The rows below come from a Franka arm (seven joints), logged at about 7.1 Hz.
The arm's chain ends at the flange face. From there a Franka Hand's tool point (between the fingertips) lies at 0.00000 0.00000 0.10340 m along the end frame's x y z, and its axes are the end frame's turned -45 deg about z.
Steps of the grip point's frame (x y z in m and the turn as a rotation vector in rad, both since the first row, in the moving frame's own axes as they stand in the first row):
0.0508 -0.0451 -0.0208 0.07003 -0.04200 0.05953
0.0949 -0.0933 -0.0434 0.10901 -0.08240 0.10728
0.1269 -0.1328 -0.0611 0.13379 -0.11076 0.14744
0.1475 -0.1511 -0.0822 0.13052 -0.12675 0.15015
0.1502 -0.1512 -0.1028 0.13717 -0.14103 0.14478
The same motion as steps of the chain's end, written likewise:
0.0121 -0.0655 -0.0205 0.01982 -0.07922 0.05953
0.0150 -0.1304 -0.0424 0.01882 -0.13535 0.10728
0.0134 -0.1807 -0.0595 0.01628 -0.17292 0.14744
0.0161 -0.2095 -0.0805 0.00267 -0.18192 0.15015
0.0195 -0.2119 -0.1008 -0.00273 -0.19672 0.14478

